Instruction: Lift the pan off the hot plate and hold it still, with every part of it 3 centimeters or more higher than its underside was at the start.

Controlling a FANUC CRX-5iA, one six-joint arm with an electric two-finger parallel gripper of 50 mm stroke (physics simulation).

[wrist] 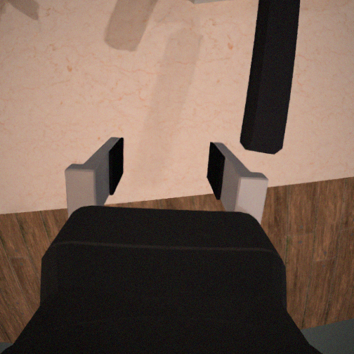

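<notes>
A long black bar, the pan's handle [270, 75], comes in from the top edge right of centre and ends a little above and right of the right fingertip. The pan's body does not show. A small pale grey edge [207, 1] at the top may be part of the hot plate; too little of it shows to tell. My gripper [165, 157] is open, with its two black-padded fingers wide apart and nothing between them. The handle lies outside the fingers, to the right of the right one.
A pale, veined table top [60, 115] lies under the fingers, with soft shadows across its upper part. Its front edge runs across the view below the fingertips. Brown wooden floor [320, 240] shows beyond that edge, with a dark grey-green surface [332, 339] at the bottom right corner.
</notes>
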